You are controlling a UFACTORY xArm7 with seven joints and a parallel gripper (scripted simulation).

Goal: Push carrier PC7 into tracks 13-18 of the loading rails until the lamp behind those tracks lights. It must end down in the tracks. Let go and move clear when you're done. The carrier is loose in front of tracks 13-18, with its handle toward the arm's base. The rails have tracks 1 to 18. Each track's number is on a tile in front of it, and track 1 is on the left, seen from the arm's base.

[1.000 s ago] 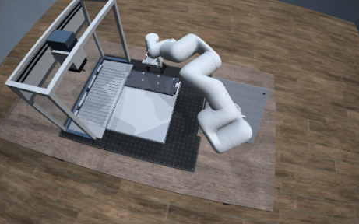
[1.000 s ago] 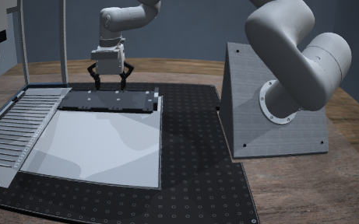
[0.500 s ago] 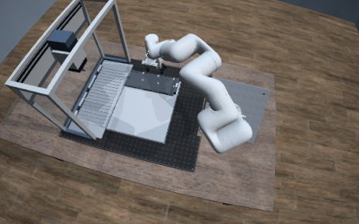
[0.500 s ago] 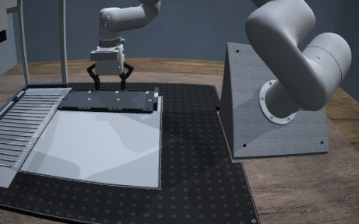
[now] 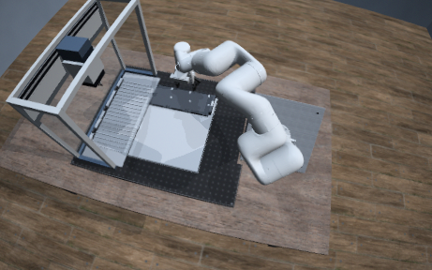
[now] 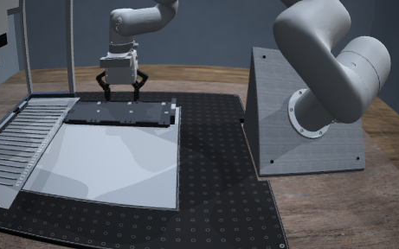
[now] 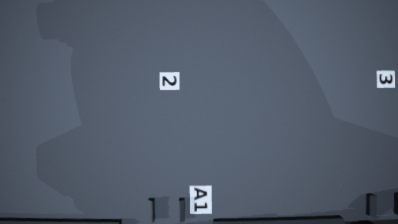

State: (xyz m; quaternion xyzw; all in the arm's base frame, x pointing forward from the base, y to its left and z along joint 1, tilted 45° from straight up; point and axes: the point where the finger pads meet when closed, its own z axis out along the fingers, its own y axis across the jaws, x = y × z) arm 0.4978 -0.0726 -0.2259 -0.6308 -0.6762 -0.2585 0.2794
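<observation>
Right now the carrier PC7 is 8 cm to the left of my hand and 1 cm behind it. The rest, counted from my hand: pale grey sheet (23 cm to the left, 2 cm below, 2 cm behind).
</observation>
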